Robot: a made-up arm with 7 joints.
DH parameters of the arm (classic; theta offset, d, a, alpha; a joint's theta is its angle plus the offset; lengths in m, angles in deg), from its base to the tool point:
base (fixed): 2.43 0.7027 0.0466 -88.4
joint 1: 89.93 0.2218 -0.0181 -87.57
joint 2: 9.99 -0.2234 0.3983 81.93
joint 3: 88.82 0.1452 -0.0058 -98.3
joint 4: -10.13 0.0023 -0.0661 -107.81
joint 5: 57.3 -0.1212 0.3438 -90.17
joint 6: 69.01 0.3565 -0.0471 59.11
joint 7: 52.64 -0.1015 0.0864 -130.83
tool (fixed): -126.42 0.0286 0 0
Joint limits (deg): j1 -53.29..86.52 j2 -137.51..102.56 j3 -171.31..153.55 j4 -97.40..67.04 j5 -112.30..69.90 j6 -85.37..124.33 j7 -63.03..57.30
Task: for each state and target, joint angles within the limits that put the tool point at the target. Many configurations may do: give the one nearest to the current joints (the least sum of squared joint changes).
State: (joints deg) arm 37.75 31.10 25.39 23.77 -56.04 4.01 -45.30
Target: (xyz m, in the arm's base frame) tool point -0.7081 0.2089 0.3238
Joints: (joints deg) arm 71.65 25.72 16.79 8.44 -24.59 -7.02 -35.86
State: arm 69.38 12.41 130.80 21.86 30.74 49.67 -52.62
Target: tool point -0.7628 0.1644 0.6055
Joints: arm 80.26 15.80 113.88 19.78 48.36 45.78 -47.08
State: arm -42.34 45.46 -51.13 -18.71 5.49 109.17 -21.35
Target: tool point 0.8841 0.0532 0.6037
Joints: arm -32.02 40.39 -49.80 -15.65 0.72 109.86 -21.69
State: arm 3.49 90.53 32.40 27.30 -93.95 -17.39 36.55
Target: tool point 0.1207 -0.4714 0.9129
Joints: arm 13.54 102.56 -18.94 63.87 -78.74 1.50 40.05
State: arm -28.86 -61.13 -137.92 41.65 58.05 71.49 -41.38
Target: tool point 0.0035 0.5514 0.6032
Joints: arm -49.40 -13.22 -135.48 27.21 58.47 69.74 -49.29
